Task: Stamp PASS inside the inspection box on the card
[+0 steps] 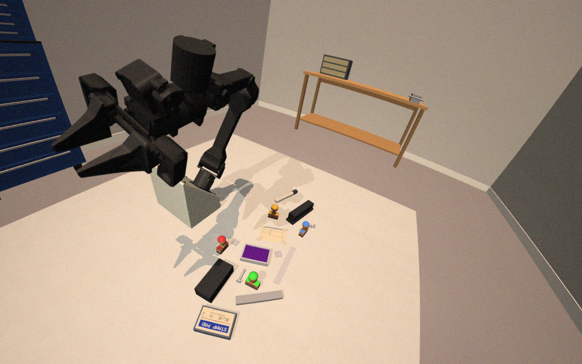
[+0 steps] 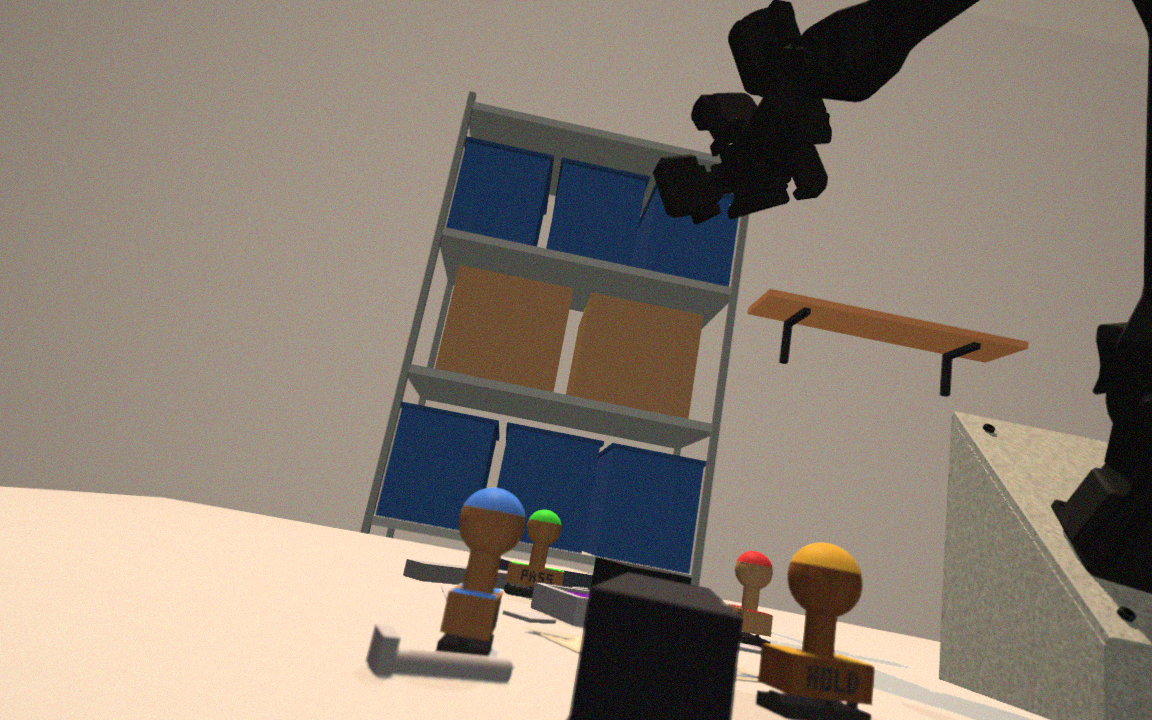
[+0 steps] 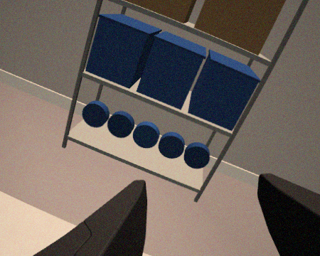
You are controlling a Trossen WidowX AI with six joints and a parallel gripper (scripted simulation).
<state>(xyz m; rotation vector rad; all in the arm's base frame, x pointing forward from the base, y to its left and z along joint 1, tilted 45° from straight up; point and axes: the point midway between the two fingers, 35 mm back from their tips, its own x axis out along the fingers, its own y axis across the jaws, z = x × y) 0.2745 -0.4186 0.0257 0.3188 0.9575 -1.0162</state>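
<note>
Now: gripper tip 16 cm short of the long grey bar, 20 cm to the right of it and 43 cm above it. From my gripper tip the other things lie so: red-topped stamp (4 cm behind, 24 cm to the left, 42 cm below); stamp-pad packet (12 cm ahead, 8 cm to the left, 42 cm below); purple ink pad (6 cm ahead, 30 cm to the left, 43 cm below).
</note>
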